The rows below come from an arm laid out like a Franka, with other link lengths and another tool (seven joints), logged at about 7 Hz.
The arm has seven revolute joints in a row. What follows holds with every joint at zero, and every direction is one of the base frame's.
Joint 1 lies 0.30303 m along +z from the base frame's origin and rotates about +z.
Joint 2 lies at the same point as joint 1 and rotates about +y.
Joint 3 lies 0.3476 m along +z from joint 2 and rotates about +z.
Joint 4 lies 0.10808 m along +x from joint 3 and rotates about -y.
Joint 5 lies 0.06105 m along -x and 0.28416 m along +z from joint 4 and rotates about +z.
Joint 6 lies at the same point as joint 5 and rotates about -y.
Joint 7 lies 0.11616 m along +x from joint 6 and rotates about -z.
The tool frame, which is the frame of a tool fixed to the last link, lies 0.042 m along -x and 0.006 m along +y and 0.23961 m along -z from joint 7; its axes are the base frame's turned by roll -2.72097, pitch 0 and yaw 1.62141 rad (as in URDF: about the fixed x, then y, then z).
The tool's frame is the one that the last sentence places.
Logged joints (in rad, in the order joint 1, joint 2, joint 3, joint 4, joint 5, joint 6, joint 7), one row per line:
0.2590, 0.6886, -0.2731, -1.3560, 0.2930, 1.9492, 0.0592
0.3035, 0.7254, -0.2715, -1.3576, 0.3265, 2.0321, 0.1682
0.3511, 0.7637, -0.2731, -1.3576, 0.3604, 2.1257, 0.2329
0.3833, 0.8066, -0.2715, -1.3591, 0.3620, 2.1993, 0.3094
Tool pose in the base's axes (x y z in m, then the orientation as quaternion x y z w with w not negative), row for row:
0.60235, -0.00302, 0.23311, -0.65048, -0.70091, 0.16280, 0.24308
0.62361, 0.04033, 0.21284, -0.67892, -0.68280, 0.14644, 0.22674
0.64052, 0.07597, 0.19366, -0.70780, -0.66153, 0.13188, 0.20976
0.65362, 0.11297, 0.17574, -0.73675, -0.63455, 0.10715, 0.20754
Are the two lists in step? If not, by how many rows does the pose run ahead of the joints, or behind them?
The pose runs 2 rows behind the joints: the pose in row i belongs to the joints in row i - 2.
